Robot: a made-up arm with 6 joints. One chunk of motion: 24 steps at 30 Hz.
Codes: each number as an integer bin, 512 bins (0 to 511) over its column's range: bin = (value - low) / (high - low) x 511, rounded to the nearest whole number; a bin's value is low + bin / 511 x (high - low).
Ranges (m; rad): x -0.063..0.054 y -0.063..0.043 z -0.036..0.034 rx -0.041..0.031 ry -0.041..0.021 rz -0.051..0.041
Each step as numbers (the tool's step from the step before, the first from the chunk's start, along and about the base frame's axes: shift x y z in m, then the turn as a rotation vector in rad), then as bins.
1 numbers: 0.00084 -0.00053 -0.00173 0.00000 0.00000 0.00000
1 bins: 279 301 250 291 338 283
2 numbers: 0.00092 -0.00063 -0.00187 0.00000 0.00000 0.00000
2 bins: 279 301 249 291 338 283
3 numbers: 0.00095 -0.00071 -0.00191 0.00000 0.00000 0.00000
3 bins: 279 300 249 291 338 283
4 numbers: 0.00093 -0.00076 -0.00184 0.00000 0.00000 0.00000
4 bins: 279 300 249 291 338 283
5 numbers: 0.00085 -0.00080 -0.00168 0.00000 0.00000 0.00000
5 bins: 279 300 251 291 338 283
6 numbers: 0.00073 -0.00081 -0.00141 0.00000 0.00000 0.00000
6 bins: 278 300 253 291 338 283
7 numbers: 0.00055 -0.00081 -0.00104 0.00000 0.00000 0.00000
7 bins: 278 300 255 291 338 283
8 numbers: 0.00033 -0.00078 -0.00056 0.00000 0.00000 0.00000
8 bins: 277 300 259 291 338 283
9 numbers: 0.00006 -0.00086 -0.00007 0.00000 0.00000 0.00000
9 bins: 275 300 262 291 338 283
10 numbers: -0.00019 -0.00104 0.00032 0.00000 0.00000 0.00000
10 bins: 274 299 265 291 338 283
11 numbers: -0.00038 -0.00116 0.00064 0.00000 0.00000 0.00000
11 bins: 273 298 267 291 338 283
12 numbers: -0.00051 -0.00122 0.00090 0.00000 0.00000 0.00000
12 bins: 273 298 269 291 338 283
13 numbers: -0.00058 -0.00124 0.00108 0.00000 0.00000 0.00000
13 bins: 273 298 271 291 338 283
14 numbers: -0.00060 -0.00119 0.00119 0.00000 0.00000 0.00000
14 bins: 273 298 271 291 338 283
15 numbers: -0.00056 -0.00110 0.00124 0.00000 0.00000 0.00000
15 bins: 273 298 272 291 338 283
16 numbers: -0.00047 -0.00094 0.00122 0.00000 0.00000 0.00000
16 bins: 273 299 272 291 338 283
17 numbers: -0.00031 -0.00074 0.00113 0.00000 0.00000 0.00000
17 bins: 274 300 271 291 338 283
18 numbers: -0.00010 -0.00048 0.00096 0.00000 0.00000 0.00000
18 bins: 275 301 270 291 338 283
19 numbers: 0.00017 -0.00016 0.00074 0.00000 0.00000 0.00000
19 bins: 276 303 268 291 338 283
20 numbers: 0.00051 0.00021 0.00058 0.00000 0.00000 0.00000
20 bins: 277 305 267 291 338 283
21 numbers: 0.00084 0.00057 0.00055 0.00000 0.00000 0.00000
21 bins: 279 306 267 291 338 283
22 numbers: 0.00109 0.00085 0.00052 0.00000 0.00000 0.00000
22 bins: 280 308 267 291 338 283
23 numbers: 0.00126 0.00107 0.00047 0.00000 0.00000 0.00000
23 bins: 281 309 266 291 338 283
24 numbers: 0.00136 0.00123 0.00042 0.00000 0.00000 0.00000
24 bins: 281 310 266 291 338 283
